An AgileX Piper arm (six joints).
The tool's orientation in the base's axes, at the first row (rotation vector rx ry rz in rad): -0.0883 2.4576 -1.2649
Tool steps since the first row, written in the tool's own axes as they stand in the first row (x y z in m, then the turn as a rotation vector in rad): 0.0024 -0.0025 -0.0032 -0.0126 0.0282 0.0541; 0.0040 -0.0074 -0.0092 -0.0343 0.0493 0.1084; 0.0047 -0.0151 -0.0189 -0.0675 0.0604 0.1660; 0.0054 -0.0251 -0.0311 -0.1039 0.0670 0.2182
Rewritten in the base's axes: -0.0036 0.0005 0.0030 0.0341 -0.0222 -0.0472; -0.0078 0.0018 0.0095 0.0759 -0.0468 -0.0861; -0.0128 0.0046 0.0206 0.1284 -0.0774 -0.1153; -0.0189 0.0079 0.0347 0.1814 -0.1057 -0.1372
